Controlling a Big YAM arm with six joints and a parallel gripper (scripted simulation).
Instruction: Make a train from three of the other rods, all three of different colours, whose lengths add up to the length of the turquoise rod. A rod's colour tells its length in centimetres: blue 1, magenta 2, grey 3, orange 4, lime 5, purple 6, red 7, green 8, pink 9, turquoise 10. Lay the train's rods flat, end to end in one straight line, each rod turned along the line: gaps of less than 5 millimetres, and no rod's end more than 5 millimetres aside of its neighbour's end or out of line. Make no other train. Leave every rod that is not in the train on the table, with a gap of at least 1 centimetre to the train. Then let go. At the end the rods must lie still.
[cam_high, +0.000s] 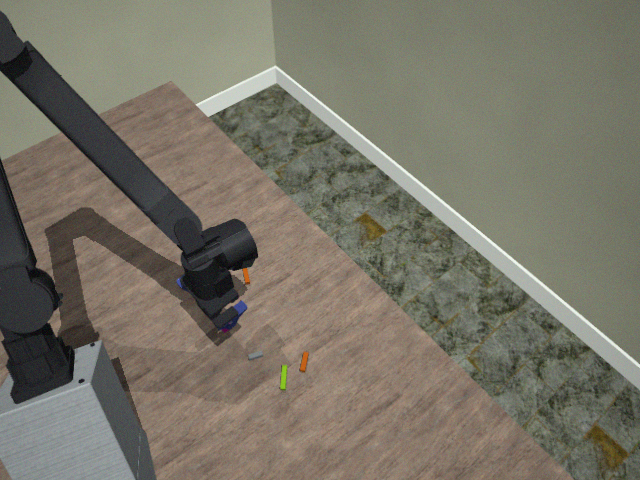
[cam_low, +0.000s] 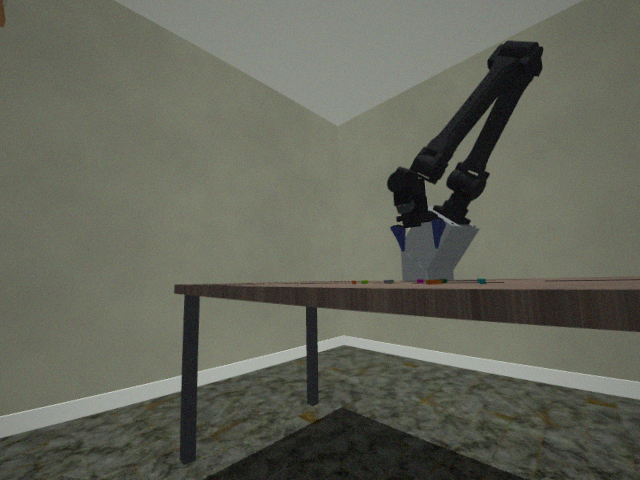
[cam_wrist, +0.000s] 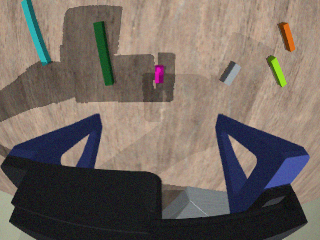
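My gripper is now 4 cm short of the grey rod, 9 cm to the left of it and 10 cm above it. The rest, counted from my hand: lime rod: 7 cm ahead, 16 cm to the right, 10 cm below; magenta rod: 1 cm ahead, 10 cm below; green rod: 2 cm ahead, 7 cm to the left, 10 cm below.
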